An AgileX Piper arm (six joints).
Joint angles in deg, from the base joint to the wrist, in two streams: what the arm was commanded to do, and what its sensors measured. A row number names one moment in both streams.
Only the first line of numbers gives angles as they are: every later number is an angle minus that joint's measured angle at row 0.
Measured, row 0:
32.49 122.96 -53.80 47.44 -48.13 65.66
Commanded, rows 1 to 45:
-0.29 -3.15 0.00 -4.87 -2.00 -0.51
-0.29 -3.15 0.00 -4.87 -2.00 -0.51
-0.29 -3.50 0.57 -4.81 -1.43 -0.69
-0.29 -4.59 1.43 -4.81 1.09 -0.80
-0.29 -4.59 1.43 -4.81 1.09 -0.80
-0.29 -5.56 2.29 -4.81 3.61 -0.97
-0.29 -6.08 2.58 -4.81 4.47 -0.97
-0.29 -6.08 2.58 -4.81 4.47 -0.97
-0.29 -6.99 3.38 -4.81 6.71 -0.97
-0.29 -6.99 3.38 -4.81 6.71 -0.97
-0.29 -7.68 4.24 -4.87 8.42 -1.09
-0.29 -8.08 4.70 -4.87 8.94 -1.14
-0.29 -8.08 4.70 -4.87 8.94 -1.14
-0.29 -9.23 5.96 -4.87 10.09 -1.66
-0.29 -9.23 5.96 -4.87 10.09 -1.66
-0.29 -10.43 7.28 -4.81 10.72 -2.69
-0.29 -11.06 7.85 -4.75 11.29 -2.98
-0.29 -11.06 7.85 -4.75 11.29 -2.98
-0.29 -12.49 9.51 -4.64 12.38 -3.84
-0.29 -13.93 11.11 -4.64 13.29 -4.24
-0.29 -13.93 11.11 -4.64 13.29 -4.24
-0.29 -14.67 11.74 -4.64 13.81 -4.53
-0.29 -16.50 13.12 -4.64 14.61 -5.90
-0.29 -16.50 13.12 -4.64 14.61 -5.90
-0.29 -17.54 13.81 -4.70 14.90 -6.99
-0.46 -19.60 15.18 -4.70 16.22 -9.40
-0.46 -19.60 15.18 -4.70 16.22 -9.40
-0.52 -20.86 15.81 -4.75 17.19 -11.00
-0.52 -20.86 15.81 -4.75 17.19 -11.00
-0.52 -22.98 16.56 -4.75 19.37 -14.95
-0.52 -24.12 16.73 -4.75 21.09 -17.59
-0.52 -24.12 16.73 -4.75 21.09 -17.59
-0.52 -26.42 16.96 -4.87 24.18 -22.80
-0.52 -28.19 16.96 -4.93 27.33 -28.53
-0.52 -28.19 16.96 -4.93 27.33 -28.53
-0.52 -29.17 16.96 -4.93 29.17 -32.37
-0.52 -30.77 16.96 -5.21 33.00 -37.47
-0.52 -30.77 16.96 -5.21 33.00 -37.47
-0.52 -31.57 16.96 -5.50 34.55 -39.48
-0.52 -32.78 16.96 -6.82 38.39 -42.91
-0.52 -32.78 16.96 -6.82 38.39 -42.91
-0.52 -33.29 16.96 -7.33 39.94 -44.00
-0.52 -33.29 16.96 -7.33 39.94 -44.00
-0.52 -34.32 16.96 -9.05 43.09 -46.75
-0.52 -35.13 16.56 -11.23 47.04 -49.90
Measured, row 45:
-0.29 -33.41 16.79 -8.02 41.60 -44.63
